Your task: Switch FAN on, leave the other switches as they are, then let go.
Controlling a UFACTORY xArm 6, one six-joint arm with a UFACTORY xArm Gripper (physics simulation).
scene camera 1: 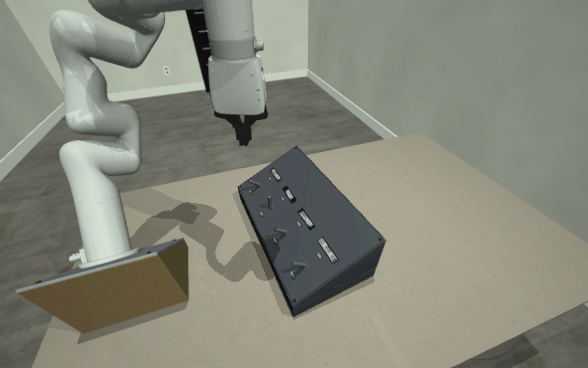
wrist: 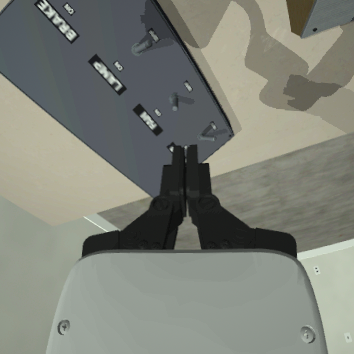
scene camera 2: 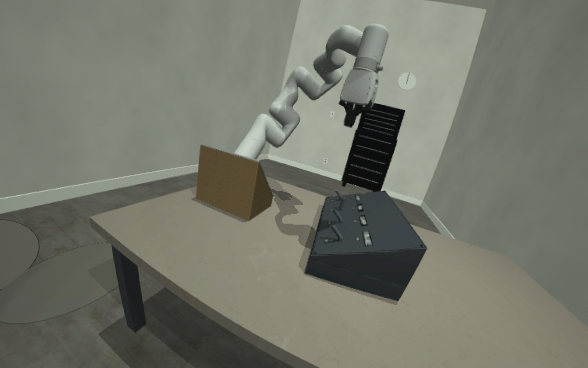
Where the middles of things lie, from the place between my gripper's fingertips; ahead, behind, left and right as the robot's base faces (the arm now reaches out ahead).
I see my gripper 13 cm short of the dark sloped switch panel (scene camera 1: 341, 248), 4 cm to the right of it and 31 cm above it.
